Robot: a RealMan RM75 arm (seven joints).
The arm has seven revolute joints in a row. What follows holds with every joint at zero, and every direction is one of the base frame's.
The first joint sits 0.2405 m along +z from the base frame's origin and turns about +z.
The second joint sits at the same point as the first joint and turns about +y.
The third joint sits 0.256 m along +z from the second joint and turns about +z.
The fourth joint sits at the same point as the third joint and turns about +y.
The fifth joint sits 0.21 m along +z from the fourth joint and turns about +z.
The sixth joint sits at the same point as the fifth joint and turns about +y.
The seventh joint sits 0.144 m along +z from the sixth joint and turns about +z.
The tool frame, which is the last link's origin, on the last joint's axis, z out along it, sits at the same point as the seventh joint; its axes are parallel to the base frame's.
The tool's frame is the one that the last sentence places.
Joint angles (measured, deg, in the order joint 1, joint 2, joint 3, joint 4, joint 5, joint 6, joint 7), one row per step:
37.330, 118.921, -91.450, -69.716, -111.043, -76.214, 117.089
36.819, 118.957, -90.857, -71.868, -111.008, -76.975, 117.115
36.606, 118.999, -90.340, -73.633, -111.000, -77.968, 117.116
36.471, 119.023, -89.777, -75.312, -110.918, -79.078, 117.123
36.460, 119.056, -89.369, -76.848, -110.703, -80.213, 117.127
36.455, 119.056, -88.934, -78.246, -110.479, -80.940, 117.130
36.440, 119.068, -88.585, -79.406, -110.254, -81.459, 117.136
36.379, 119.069, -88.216, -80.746, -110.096, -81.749, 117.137
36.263, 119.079, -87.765, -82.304, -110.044, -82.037, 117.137
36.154, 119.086, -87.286, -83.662, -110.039, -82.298, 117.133
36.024, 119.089, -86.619, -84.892, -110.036, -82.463, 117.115
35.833, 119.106, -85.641, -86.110, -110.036, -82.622, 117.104
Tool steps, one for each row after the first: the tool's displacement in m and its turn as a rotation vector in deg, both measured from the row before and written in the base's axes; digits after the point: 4 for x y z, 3 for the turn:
-0.0052, -0.0014, 0.0054, 0.468, 0.784, 1.135
-0.0049, -0.0018, 0.0045, 0.086, 0.488, 1.193
-0.0049, -0.0019, 0.0047, -0.020, 0.461, 1.179
-0.0052, -0.0025, 0.0039, -0.248, 0.424, 1.255
-0.0048, -0.0014, 0.0040, 0.113, 0.517, 1.083
-0.0041, -0.0012, 0.0033, 0.143, 0.487, 0.882
-0.0044, -0.0008, 0.0038, 0.477, 0.561, 0.964
-0.0046, -0.0008, 0.0044, 0.677, 0.560, 1.068
-0.0037, -0.0005, 0.0042, 0.673, 0.476, 0.889
-0.0031, 0.0002, 0.0047, 0.851, 0.566, 0.663
-0.0026, 0.0010, 0.0057, 1.076, 0.716, 0.432

